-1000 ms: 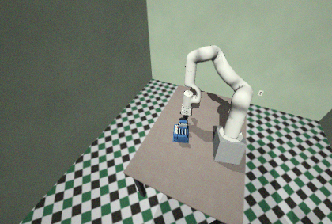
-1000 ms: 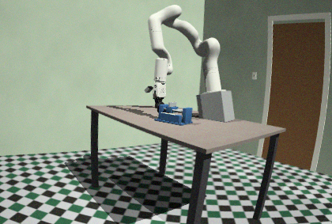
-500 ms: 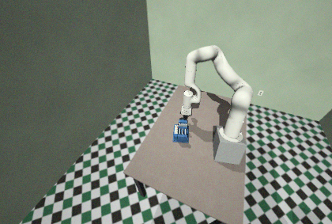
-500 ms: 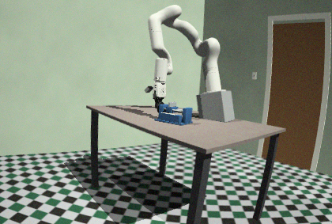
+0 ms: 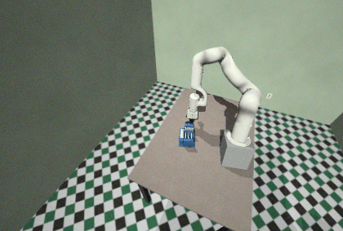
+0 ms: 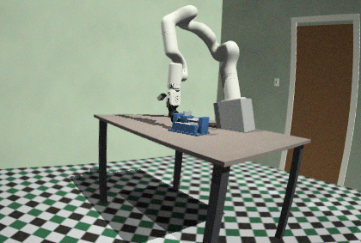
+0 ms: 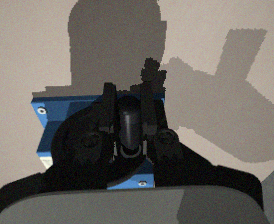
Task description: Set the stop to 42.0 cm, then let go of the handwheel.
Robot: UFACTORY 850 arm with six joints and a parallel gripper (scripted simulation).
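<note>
My gripper is now 13 cm to the right of the stop block.
</note>
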